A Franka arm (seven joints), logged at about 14 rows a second.
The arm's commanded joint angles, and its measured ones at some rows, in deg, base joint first. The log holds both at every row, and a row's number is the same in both.
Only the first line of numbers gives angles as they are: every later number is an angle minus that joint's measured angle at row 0.
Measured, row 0:
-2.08, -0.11, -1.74, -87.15, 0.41, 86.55, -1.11
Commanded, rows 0 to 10:
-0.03, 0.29, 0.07, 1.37, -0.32, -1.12, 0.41
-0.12, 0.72, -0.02, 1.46, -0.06, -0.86, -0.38
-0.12, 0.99, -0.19, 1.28, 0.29, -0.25, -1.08
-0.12, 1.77, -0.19, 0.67, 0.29, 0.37, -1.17
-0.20, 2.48, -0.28, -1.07, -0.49, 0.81, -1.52
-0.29, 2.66, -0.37, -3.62, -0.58, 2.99, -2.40
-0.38, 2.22, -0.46, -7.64, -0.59, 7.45, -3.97
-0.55, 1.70, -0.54, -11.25, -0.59, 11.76, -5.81
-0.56, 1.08, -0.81, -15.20, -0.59, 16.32, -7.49
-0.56, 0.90, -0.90, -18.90, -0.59, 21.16, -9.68
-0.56, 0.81, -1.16, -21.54, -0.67, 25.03, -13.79
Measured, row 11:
-0.35, 3.21, -0.83, -14.81, -0.13, 18.66, -8.18
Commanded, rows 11 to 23:
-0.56, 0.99, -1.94, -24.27, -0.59, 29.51, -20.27
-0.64, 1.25, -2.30, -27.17, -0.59, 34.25, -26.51
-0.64, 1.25, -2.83, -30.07, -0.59, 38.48, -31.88
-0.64, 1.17, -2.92, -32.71, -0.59, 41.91, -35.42
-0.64, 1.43, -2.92, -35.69, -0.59, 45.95, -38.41
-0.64, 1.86, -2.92, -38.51, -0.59, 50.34, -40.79
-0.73, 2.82, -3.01, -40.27, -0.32, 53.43, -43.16
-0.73, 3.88, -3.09, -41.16, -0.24, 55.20, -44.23
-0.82, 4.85, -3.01, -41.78, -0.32, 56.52, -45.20
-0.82, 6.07, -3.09, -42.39, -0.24, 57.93, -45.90
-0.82, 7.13, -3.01, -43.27, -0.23, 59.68, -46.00
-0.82, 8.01, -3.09, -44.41, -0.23, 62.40, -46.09
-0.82, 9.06, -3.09, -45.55, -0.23, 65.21, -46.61
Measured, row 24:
-0.52, 7.60, -3.06, -43.60, -0.17, 60.55, -44.70
